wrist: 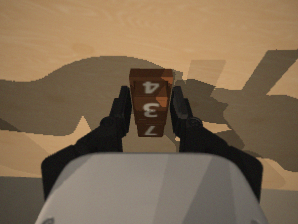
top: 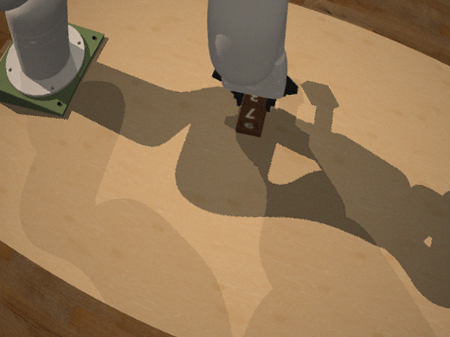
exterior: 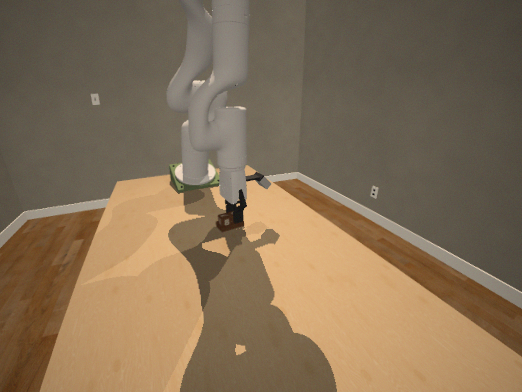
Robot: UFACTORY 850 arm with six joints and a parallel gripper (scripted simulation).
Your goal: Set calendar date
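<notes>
Right now the tray is 20 mm to the right of my hand and 30 mm below it.
</notes>
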